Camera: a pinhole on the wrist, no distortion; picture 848 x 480 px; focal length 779.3 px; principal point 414.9 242.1 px. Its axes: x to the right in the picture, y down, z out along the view. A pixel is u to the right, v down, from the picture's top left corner.
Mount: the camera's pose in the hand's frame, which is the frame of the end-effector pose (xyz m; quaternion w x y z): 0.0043 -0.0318 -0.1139 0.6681 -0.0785 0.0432 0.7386
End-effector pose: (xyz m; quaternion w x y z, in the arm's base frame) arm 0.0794 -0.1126 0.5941 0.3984 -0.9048 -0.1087 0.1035
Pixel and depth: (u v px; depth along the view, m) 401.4 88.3 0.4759
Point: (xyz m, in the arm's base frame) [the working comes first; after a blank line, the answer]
In the camera's frame: -0.0082 -0.0939 0.4759

0.0541 0.1253 0.3119
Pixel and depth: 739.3 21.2 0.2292
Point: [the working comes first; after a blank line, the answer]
In the camera's frame: 0.0954 -0.0650 0.2292

0.1092 -0.1020 0.4452
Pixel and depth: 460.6 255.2 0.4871
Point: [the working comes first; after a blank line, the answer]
In the camera's frame: 0.0286 0.0082 0.4871

-0.0437 0.0781 0.3019
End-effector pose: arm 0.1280 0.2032 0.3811 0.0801 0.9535 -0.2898 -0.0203
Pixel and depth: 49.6 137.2 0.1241
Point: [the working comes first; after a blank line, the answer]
In the camera's frame: -0.0582 -0.0167 0.1241

0.1787 0.2440 0.3516
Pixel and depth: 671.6 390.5 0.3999
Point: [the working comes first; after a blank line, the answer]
In the camera's frame: 0.1317 0.0762 0.3999

-0.0689 0.0985 0.1560
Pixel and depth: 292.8 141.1 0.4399
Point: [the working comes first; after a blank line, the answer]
In the camera's frame: -0.0689 -0.0570 0.4399

0.1450 0.1487 0.0496
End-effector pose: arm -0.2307 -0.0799 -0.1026 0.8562 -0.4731 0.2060 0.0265
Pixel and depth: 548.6 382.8 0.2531
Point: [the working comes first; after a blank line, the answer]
In the camera's frame: 0.0434 0.0457 0.2531

-0.2560 0.0591 -0.0601
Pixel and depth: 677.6 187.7 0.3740
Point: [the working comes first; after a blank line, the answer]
In the camera's frame: 0.1261 -0.0261 0.3740

-0.1953 0.1990 -0.1182
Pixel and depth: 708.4 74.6 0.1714
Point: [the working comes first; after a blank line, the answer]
In the camera's frame: 0.0646 -0.0368 0.1714

-0.2087 -0.0112 -0.1422
